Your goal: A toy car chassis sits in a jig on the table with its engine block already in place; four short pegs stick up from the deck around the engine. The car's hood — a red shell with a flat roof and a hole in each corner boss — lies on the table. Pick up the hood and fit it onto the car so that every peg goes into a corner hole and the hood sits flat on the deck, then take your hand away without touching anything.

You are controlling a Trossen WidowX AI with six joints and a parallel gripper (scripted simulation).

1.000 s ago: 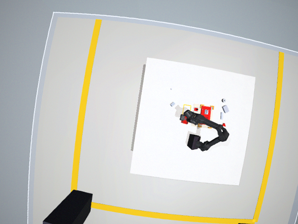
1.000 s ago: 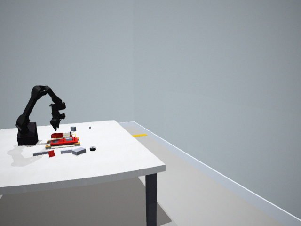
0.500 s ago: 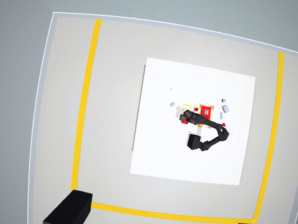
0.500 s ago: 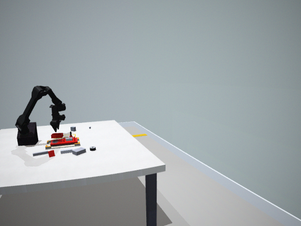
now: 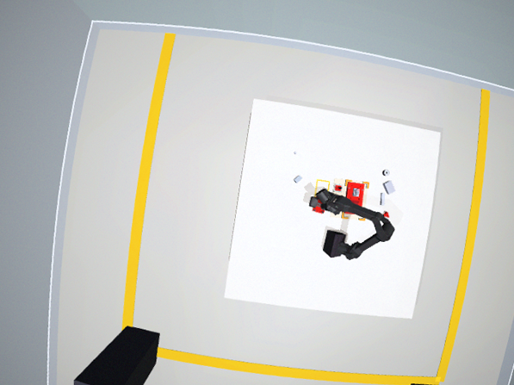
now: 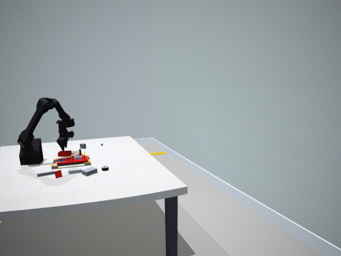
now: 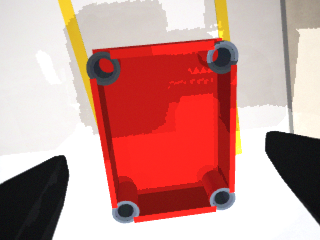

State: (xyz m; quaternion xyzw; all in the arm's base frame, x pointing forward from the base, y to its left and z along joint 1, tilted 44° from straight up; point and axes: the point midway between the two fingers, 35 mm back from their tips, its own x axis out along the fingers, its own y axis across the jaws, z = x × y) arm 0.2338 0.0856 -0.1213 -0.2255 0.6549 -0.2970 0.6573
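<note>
My gripper tip is 3 cm above the red hood. The rest, counted from my gripper tip: grey bar (41 cm to the right, 7 cm behind, 3 cm below); grey cube (17 cm to the left, 13 cm ahead, 2 cm below).
</note>
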